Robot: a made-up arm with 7 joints.
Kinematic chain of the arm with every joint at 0, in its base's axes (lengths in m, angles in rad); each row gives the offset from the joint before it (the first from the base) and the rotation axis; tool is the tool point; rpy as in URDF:
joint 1: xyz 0.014 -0.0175 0.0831 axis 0 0.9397 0.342
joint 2: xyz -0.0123 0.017 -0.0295 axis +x
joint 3: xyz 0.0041 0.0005 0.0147 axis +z
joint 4: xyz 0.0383 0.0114 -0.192 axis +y
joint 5: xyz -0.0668 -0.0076 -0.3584 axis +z
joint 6: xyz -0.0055 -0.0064 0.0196 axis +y
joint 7: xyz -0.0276 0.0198 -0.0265 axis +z
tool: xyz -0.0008 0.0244 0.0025 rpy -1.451 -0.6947 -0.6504
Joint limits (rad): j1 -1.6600..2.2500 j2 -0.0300..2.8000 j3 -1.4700..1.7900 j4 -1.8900..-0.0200 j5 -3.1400..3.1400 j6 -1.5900..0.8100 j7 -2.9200..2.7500
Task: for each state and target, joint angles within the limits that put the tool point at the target. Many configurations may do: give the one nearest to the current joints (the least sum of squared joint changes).
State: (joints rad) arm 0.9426 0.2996 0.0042 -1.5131 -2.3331 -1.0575 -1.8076
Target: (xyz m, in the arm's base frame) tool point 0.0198 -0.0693 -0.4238
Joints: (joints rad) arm 0.7917 -0.0031 -0.2991 -1.2813 -2.3474 -1.0332 -1.8193
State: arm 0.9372 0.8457 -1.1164 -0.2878 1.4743 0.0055 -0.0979
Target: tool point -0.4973 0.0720 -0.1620
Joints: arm 1.0040 0.3199 -1.0706 -0.1010 1.5649 0.3496 -0.0178
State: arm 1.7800 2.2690 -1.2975 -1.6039 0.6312 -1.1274 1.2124
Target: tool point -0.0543 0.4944 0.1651
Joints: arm 1.5808 2.8000 -1.3681 -1.4738 0.6113 -1.2288 1.1644
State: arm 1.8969 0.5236 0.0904 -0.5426 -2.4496 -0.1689 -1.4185
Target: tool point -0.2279 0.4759 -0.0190
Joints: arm 1.3732 1.2230 0.3539 -0.6993 -2.4371 -0.1573 -1.4381
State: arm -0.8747 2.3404 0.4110 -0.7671 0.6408 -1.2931 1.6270
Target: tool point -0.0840 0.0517 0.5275
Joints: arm -1.0460 1.9503 0.7477 -1.6022 0.5797 -1.5900 1.7046
